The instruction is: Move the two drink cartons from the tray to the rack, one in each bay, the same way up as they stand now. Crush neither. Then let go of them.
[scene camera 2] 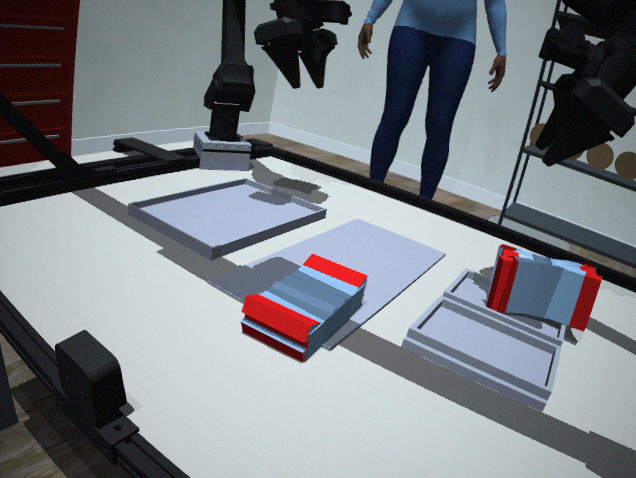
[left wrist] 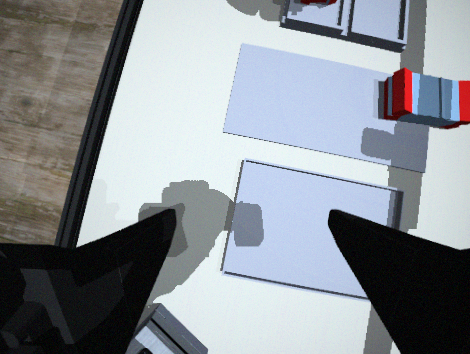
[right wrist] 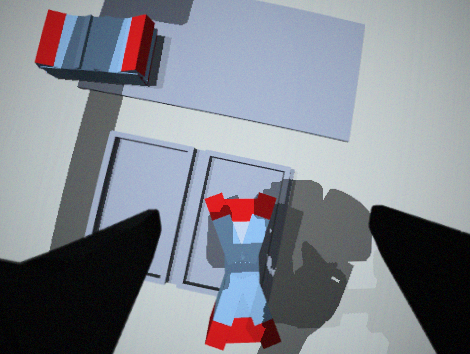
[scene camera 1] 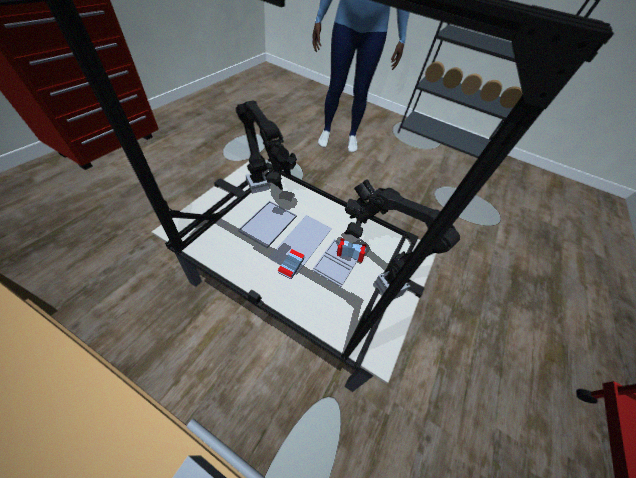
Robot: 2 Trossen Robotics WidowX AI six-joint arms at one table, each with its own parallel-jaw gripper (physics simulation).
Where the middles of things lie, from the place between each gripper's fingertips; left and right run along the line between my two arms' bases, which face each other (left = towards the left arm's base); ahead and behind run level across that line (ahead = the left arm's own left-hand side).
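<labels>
The shallow grey tray (scene camera 2: 216,220) has my left gripper 12 cm past it, 1 cm to the left of it and 19 cm above it. I also see the flat grey mat (scene camera 2: 392,263), which is 21 cm to the right of my left hand, 20 cm below it and 8 cm behind it.
For my right hand, the flat grey mat is 17 cm to the left of it, 10 cm behind it and 20 cm below it. The shallow grey tray, meanwhile, lies 14 cm behind my right hand, 37 cm to the left of it and 19 cm below it.
</labels>
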